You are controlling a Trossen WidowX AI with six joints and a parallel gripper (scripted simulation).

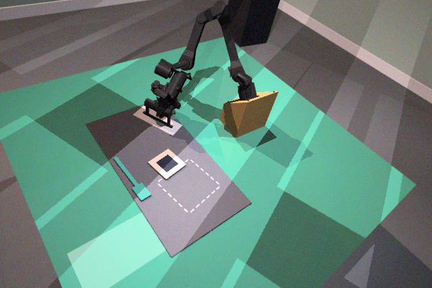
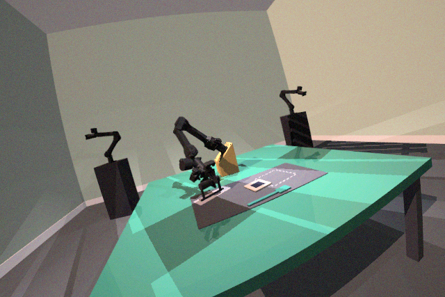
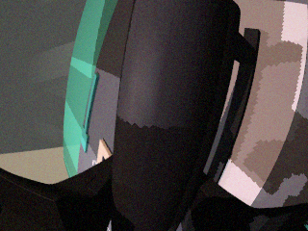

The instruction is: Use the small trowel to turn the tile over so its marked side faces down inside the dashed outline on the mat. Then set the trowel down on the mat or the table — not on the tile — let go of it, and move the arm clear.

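The grey mat lies 50 mm ahead of my gripper tip, 180 mm to the left of it and 70 mm below it. Round my gripper tip: teal trowel 180 mm ahead, 230 mm to the left, 40 mm below; then tile 40 mm ahead, 200 mm to the left, 40 mm below.
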